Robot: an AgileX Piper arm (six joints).
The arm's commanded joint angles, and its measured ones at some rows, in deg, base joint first. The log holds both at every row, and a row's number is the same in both.
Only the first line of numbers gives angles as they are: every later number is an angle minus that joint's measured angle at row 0.
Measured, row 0:
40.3, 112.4, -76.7, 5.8, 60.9, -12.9
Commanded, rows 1 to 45:
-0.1, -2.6, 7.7, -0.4, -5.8, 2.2
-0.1, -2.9, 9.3, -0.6, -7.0, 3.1
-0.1, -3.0, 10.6, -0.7, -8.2, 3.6
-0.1, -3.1, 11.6, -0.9, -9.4, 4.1
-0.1, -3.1, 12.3, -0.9, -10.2, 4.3
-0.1, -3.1, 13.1, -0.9, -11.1, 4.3
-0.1, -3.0, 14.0, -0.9, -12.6, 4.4
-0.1, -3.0, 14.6, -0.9, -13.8, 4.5
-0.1, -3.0, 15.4, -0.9, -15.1, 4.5
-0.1, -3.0, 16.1, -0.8, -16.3, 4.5
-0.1, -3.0, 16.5, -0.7, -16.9, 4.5
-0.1, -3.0, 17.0, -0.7, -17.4, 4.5
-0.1, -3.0, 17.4, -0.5, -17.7, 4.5
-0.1, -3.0, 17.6, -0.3, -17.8, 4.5
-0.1, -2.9, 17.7, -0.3, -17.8, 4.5
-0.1, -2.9, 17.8, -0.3, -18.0, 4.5
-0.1, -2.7, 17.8, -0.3, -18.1, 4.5
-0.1, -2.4, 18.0, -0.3, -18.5, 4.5
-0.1, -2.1, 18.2, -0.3, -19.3, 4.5
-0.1, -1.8, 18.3, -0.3, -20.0, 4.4
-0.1, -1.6, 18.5, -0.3, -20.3, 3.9
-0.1, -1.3, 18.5, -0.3, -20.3, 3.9
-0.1, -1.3, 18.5, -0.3, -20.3, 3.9
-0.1, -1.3, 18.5, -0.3, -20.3, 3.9
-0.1, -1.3, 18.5, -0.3, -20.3, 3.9
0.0, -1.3, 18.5, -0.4, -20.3, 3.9
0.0, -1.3, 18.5, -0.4, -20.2, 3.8
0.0, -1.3, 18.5, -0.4, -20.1, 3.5
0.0, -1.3, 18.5, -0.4, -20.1, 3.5
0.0, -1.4, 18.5, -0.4, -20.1, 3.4
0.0, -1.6, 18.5, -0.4, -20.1, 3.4
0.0, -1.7, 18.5, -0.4, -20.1, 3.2
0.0, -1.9, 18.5, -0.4, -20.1, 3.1
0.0, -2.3, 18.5, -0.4, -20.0, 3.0
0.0, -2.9, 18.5, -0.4, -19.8, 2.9
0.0, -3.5, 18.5, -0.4, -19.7, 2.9
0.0, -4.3, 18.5, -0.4, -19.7, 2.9
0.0, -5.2, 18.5, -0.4, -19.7, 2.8
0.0, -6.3, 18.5, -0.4, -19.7, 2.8
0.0, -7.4, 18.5, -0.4, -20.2, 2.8
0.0, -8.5, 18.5, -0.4, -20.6, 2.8
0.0, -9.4, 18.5, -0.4, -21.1, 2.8
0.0, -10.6, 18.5, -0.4, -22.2, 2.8
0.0, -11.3, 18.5, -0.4, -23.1, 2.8
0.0, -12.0, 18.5, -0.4, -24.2, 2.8
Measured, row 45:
-0.1, -8.6, 18.2, -0.4, -20.8, 3.2
